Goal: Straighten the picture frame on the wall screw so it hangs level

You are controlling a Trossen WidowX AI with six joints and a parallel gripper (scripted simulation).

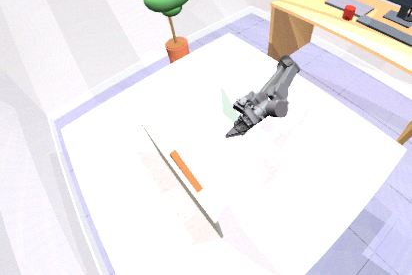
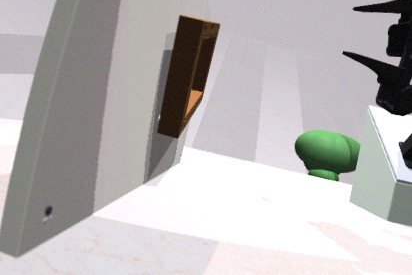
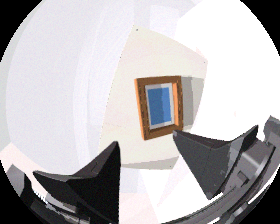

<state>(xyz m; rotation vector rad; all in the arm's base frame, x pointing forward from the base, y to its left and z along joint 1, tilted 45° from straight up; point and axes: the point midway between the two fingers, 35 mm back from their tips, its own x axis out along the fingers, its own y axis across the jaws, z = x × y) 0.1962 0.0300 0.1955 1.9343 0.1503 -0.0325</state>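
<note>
The brown picture frame lies 19 cm ahead of my gripper tip, 9 cm below it and 1 cm to the right of it. The rest, counted from my gripper tip: wall panel: 20 cm ahead, 9 cm below.
</note>
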